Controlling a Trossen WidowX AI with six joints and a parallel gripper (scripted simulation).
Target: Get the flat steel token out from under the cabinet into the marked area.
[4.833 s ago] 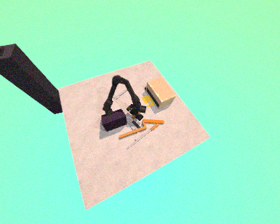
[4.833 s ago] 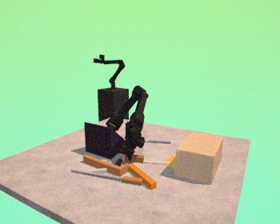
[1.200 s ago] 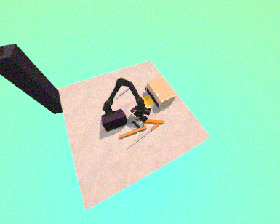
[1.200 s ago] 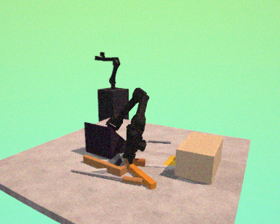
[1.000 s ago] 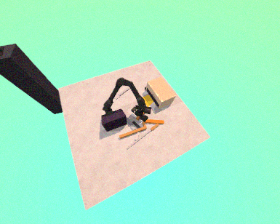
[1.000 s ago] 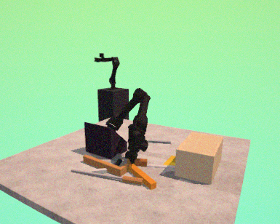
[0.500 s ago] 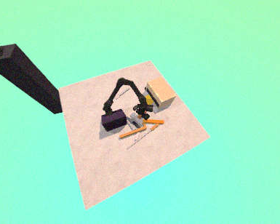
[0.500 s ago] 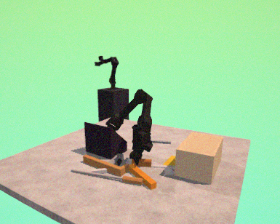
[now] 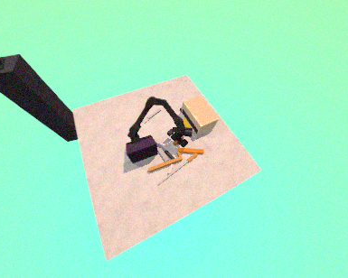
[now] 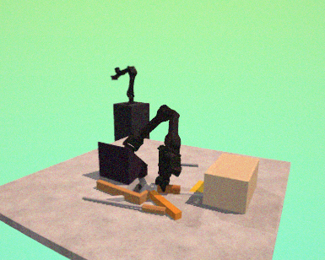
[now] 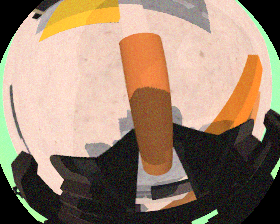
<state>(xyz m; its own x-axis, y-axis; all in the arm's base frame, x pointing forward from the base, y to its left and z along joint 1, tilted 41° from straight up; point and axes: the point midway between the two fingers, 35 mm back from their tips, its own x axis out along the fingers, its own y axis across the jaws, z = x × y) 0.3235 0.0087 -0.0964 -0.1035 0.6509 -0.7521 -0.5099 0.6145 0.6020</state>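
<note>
My gripper tip is now 11 cm past the dark-handled tool and 6 cm to the left of it. From my gripper tip the other things lie so: orange bar 9 cm ahead, 11 cm to the right, 1 cm above.
</note>
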